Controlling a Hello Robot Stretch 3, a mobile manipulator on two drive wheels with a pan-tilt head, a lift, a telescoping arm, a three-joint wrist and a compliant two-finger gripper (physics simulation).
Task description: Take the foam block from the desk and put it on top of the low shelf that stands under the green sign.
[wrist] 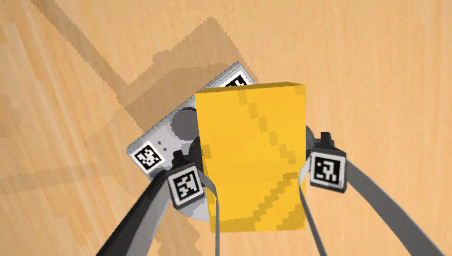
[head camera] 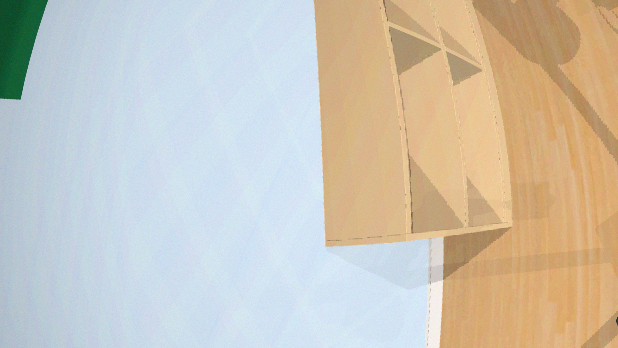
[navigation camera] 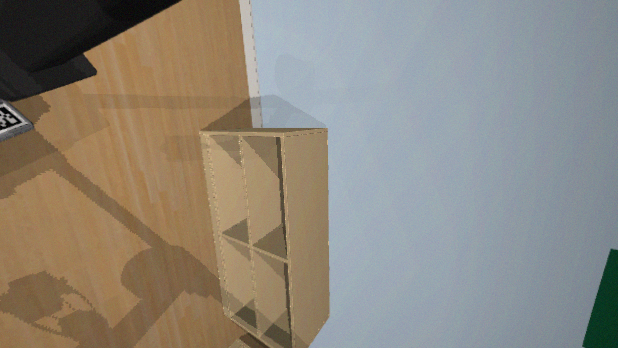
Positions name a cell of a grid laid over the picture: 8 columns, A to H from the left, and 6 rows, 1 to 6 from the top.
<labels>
gripper: wrist E4; not seen in the head camera view (out of frame); not seen in the navigation camera view (out of frame)
yellow foam block: wrist E4; not seen in the head camera view (out of frame); not seen in the navigation camera view (out of frame)
</labels>
